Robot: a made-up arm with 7 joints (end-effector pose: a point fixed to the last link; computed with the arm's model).
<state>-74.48 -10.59 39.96 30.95 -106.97 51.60 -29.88</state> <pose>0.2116 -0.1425 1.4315 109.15 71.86 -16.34</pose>
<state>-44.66 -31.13 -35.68 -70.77 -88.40 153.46 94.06</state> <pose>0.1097 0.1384 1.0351 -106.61 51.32 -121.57</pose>
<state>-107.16 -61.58 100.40 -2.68 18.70 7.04 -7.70</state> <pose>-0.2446 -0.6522 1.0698 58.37 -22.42 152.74</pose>
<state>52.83 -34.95 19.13 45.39 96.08 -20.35 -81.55</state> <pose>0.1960 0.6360 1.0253 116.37 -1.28 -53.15</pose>
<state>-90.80 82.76 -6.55 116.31 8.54 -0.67 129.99</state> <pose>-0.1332 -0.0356 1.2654 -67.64 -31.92 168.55</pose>
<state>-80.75 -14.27 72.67 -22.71 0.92 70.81 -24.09</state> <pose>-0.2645 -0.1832 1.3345 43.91 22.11 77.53</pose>
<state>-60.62 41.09 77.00 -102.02 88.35 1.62 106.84</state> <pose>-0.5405 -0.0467 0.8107 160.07 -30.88 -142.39</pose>
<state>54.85 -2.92 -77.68 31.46 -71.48 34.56 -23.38</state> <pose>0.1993 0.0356 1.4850 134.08 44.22 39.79</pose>
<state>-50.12 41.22 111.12 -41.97 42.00 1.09 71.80</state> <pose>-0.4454 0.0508 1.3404 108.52 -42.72 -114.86</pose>
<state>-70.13 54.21 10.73 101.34 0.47 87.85 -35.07</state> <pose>0.0014 -0.0088 1.3037 107.07 41.37 49.18</pose>
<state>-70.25 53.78 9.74 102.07 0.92 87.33 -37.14</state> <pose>-0.0027 -0.0211 1.3019 109.05 41.20 48.60</pose>
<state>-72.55 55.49 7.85 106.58 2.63 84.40 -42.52</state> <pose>-0.0139 -0.0440 1.2888 116.36 40.62 47.10</pose>
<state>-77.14 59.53 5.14 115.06 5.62 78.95 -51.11</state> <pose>-0.0369 -0.0750 1.2590 129.24 39.21 46.07</pose>
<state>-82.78 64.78 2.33 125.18 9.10 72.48 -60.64</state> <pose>-0.0686 -0.1027 1.2154 143.62 36.56 46.67</pose>
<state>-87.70 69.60 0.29 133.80 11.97 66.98 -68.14</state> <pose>-0.0959 -0.1187 1.1721 154.40 33.32 48.08</pose>
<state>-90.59 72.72 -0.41 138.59 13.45 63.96 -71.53</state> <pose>-0.1084 -0.1227 1.1471 159.28 31.25 48.75</pose>
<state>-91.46 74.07 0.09 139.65 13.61 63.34 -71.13</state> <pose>-0.1069 -0.1189 1.1438 159.54 30.98 48.35</pose>
